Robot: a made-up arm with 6 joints.
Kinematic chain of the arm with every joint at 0, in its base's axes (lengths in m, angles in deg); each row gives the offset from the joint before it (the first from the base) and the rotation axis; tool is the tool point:
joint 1: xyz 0 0 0.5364 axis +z
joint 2: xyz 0 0 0 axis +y
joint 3: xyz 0 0 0.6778 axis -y
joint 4: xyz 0 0 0 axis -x
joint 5: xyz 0.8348 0 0 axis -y
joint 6: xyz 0 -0.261 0 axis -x
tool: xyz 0 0 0
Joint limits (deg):
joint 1: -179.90..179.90
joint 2: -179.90..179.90
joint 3: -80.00..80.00
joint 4: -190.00..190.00
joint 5: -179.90..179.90
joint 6: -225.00..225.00
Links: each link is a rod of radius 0.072 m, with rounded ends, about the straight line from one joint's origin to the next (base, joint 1, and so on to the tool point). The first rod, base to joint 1, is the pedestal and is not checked.
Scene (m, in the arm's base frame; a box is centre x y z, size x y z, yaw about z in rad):
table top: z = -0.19
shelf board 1: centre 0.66 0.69 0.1 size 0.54 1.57 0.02 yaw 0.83
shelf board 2: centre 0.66 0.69 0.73 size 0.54 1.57 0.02 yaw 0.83
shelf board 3: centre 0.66 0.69 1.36 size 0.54 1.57 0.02 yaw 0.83
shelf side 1: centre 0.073 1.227 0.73 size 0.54 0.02 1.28 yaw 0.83
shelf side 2: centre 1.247 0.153 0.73 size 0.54 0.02 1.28 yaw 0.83
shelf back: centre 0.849 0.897 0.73 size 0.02 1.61 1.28 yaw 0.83
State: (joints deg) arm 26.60 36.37 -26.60 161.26 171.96 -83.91
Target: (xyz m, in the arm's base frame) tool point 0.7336 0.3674 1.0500
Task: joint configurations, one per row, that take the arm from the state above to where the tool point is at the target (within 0.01 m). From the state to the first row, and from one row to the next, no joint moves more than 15 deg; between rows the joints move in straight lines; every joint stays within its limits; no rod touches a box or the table.
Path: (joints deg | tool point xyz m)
1: 19.93 29.85 -38.33 163.82 171.96 -83.91 | 0.5869 0.4794 0.3763
2: 13.27 23.34 -50.07 166.38 171.96 -83.91 | 0.4925 0.3768 0.3762
3: 6.60 16.82 -61.80 168.93 171.96 -83.91 | 0.3778 0.3016 0.3767
4: 2.06 4.80 -56.98 166.14 171.96 -83.91 | 0.4971 0.2714 0.5058
5: -2.48 -7.22 -52.15 163.34 171.96 -83.91 | 0.5690 0.2256 0.6722
6: -7.03 -19.24 -47.33 160.55 171.96 -83.91 | 0.5800 0.1764 0.8599
7: -11.57 -31.27 -42.50 157.75 171.96 -83.91 | 0.5248 0.1391 1.0501
8: -1.03 -17.35 -31.96 157.66 171.96 -83.91 | 0.6349 0.2300 1.0688
9: 9.50 -3.43 -21.41 157.57 171.96 -83.91 | 0.7336 0.3674 1.0500

